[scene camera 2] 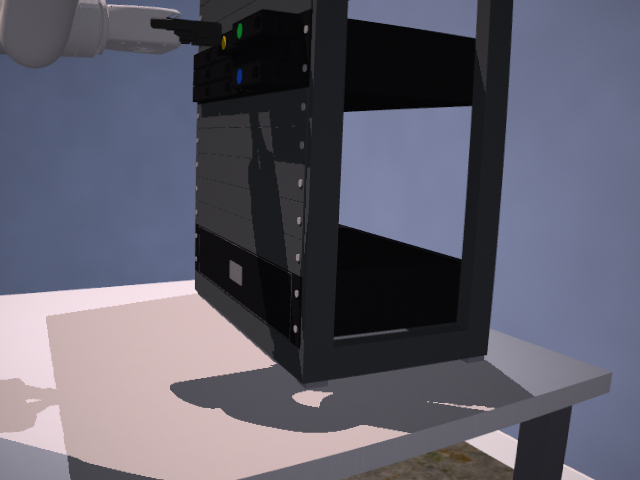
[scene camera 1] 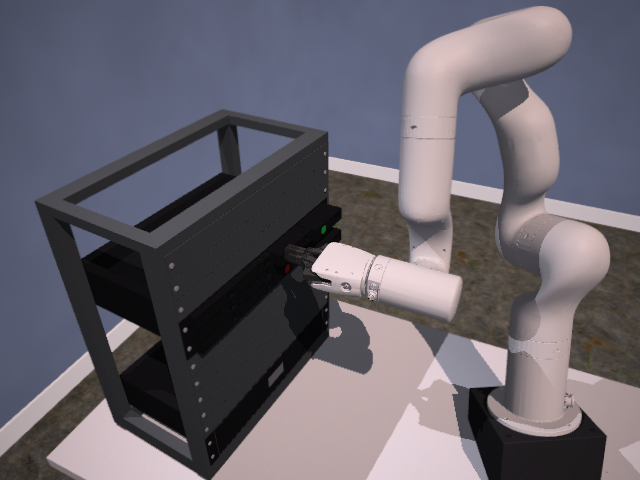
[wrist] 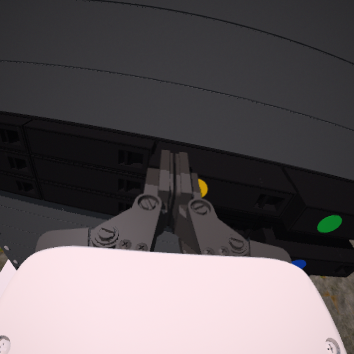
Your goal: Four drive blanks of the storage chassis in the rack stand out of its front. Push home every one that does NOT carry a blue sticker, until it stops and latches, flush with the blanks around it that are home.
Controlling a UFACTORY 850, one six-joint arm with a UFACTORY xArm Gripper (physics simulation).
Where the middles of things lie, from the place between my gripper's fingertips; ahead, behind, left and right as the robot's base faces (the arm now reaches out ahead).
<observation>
I see my gripper 5 cm to the left of the yellow-stickered blank [wrist: 227, 181], 5 cm short of it and 1 cm above it. From my hand the other things lie so: green-stickered blank [scene camera 1: 320, 220]: 16 cm to the right, 1 cm below.
</observation>
